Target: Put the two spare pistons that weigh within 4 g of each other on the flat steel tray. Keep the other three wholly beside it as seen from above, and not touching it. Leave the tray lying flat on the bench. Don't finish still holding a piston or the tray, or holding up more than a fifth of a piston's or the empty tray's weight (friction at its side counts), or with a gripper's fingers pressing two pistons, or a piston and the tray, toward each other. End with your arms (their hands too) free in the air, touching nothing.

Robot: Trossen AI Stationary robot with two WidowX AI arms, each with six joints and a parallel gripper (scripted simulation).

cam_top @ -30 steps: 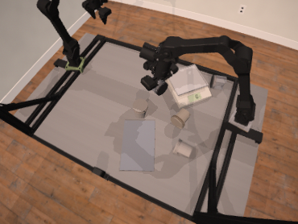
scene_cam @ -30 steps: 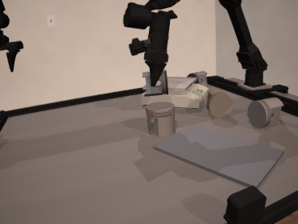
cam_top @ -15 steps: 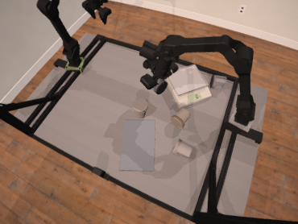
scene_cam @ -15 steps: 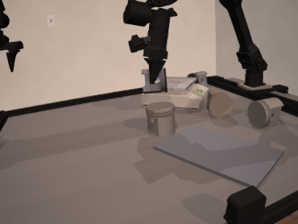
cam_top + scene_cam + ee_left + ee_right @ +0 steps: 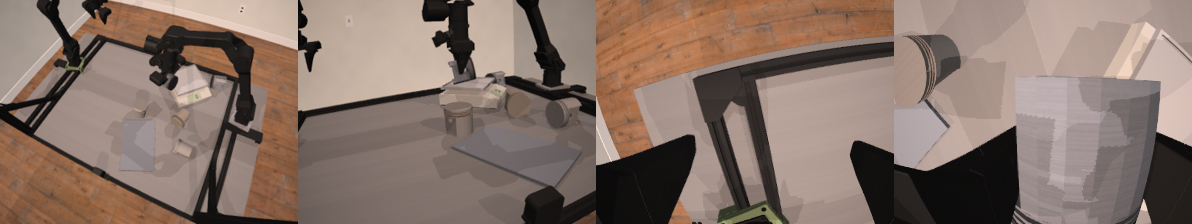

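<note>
My right hand is 12 cm above the weighing scale, 9 cm to the left of it and 9 cm short of it. Also, from my right hand: dark piston (3 cm below, 1 cm to the right); flat steel tray (30 cm behind, 15 cm below, 2 cm to the left).
</note>
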